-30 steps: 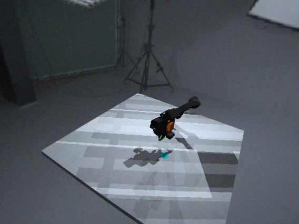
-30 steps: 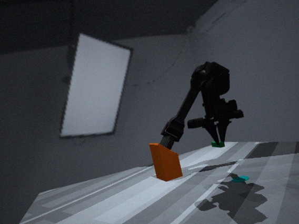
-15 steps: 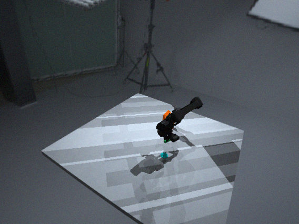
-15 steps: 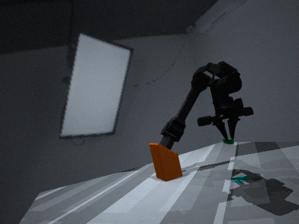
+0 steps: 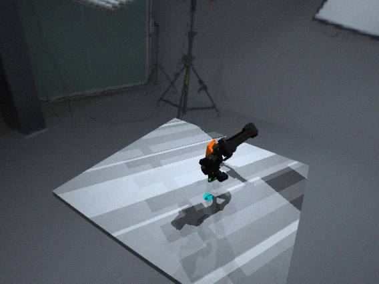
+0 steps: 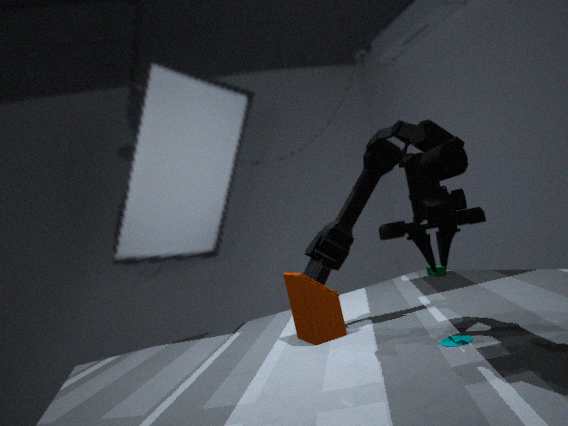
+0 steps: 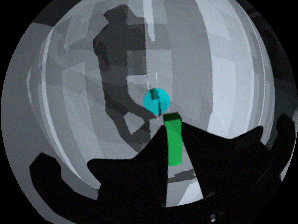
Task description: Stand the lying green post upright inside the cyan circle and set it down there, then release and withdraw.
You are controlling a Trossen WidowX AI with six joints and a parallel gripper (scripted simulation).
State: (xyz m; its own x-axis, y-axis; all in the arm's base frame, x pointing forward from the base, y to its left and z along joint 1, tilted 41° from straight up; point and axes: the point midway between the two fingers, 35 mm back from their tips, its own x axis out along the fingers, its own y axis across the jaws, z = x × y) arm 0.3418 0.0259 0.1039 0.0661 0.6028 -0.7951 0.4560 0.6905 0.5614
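The cyan circle lies 140 mm below my gripper tip and 10 mm to the left of it. The rest, counted from my gripper tip: green post 20 mm behind, 10 mm to the left.
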